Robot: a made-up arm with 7 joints.
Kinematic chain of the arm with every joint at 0, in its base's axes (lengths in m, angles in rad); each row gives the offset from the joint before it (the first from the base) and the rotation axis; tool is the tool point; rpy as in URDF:
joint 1: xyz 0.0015 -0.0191 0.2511 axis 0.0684 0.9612 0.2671
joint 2: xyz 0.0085 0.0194 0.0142 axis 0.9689 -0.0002 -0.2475
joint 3: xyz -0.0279 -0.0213 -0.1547 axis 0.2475 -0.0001 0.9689
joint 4: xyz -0.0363 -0.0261 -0.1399 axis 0.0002 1 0
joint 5: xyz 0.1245 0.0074 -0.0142 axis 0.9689 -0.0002 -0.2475
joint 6: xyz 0.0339 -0.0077 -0.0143 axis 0.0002 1 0
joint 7: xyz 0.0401 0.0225 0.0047 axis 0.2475 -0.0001 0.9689
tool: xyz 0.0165 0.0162 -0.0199 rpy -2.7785 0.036 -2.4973
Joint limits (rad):
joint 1: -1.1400..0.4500
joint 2: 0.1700..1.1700
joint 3: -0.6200..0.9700
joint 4: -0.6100..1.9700
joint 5: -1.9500..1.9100
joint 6: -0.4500..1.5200
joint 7: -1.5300..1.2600
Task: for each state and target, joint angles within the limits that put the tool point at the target. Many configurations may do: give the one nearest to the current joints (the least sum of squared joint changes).
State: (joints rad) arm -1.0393 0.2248 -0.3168 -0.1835 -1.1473 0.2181 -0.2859
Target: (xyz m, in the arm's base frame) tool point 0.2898 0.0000 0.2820
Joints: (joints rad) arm -1.0552 0.5586 0.0280 -0.5176 -1.0952 0.0755 -0.2892
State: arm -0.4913 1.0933 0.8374 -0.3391 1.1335 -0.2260 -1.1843
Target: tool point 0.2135 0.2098 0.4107
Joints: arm -1.0528 1.1700 0.6669 -0.1236 1.1434 -0.2269 -1.1545
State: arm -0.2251 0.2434 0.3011 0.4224 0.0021 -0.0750 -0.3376
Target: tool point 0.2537 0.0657 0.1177
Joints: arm -0.4644 0.2580 0.3109 -0.2813 0.0709 -0.2744 -0.3316
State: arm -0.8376 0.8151 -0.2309 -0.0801 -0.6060 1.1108 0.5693
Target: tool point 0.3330 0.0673 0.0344
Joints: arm -0.7422 0.6075 -0.3424 0.0733 -0.6511 1.1056 0.5350
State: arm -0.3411 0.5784 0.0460 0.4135 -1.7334 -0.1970 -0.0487
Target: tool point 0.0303 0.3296 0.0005
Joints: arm 0.3756 0.8274 0.4643 0.2338 -1.6514 -0.3924 -0.0324
